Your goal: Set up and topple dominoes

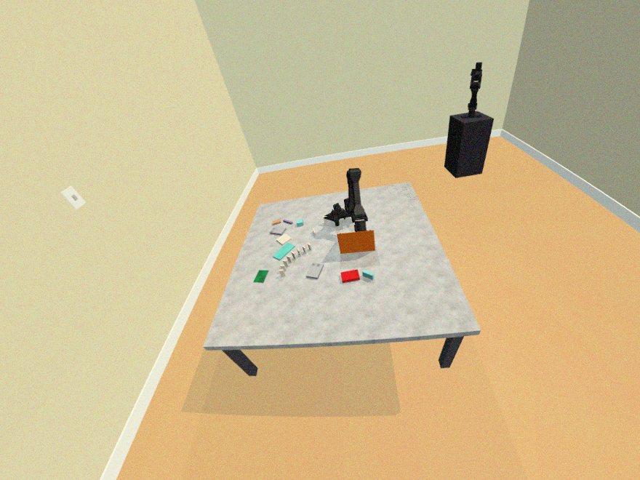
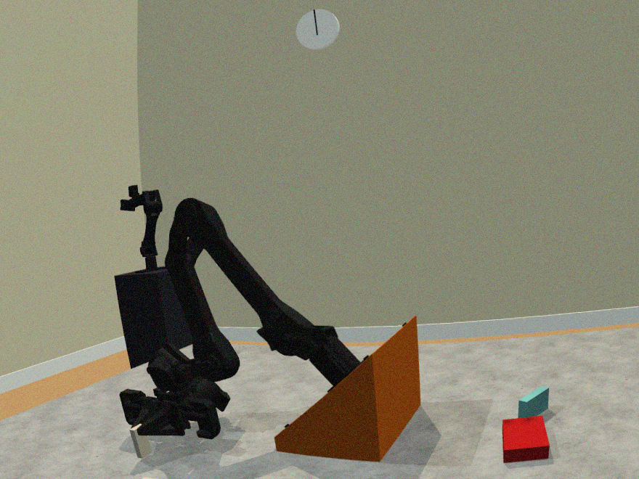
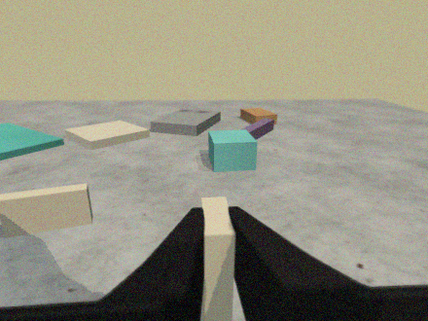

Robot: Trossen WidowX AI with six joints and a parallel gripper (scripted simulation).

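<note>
My gripper tip is 19 cm short of the teal cube, 4 cm to the left of it and 4 cm above it. Also, from my gripper tip: orange block: 37 cm ahead, 11 cm to the right, 4 cm below; then purple bar: 28 cm ahead, 9 cm to the right, 4 cm below; then cream tile: 30 cm ahead, 11 cm to the left, 4 cm below.
</note>
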